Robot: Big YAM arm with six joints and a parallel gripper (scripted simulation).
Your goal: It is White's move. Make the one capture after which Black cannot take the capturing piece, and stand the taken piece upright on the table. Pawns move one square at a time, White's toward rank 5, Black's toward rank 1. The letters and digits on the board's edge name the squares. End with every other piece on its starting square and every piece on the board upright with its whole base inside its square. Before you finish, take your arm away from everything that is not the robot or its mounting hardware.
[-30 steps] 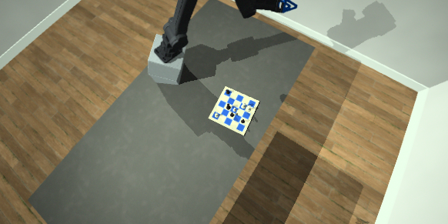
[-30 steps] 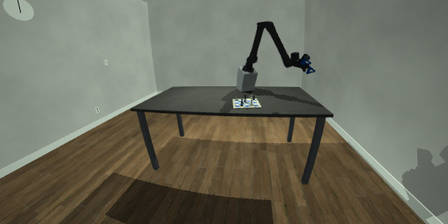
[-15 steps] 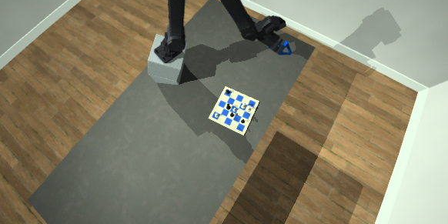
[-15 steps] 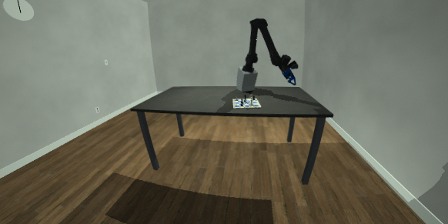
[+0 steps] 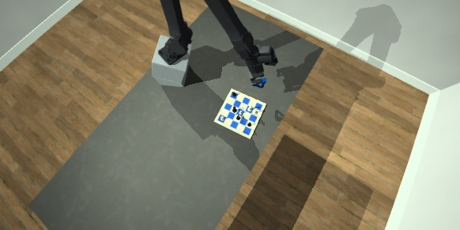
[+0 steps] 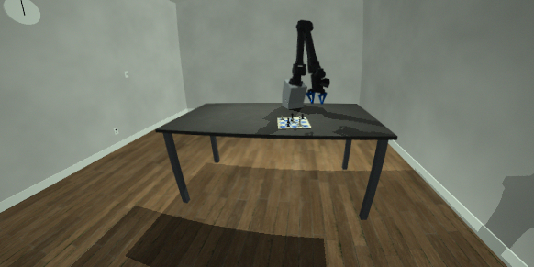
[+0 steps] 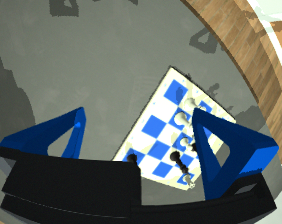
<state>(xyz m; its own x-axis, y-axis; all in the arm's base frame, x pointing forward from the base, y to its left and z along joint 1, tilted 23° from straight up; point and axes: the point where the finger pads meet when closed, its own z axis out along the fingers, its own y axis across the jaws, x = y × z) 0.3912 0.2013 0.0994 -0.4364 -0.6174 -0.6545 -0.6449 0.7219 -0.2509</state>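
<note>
My gripper is now 130 mm above the black piece, 110 mm to the left of it and 80 mm past it. Also, from my hand: cream chessboard: 160 mm to the right, 150 mm below, 20 mm ahead; then white piece: 260 mm to the right, 130 mm below, 30 mm behind.
</note>
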